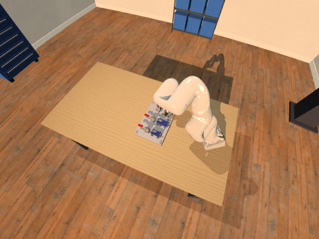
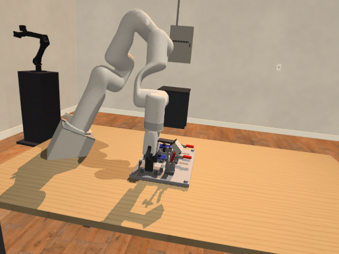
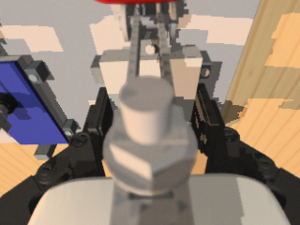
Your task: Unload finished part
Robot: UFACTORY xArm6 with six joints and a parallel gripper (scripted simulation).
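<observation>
Right now the blue blank is 110 mm to the left of my hand, 20 mm below it and 10 mm behind it. Round my hand: grey fixture plate 110 mm to the left, 40 mm ahead, 30 mm below; then grey finished part 10 mm below, 10 mm behind.
</observation>
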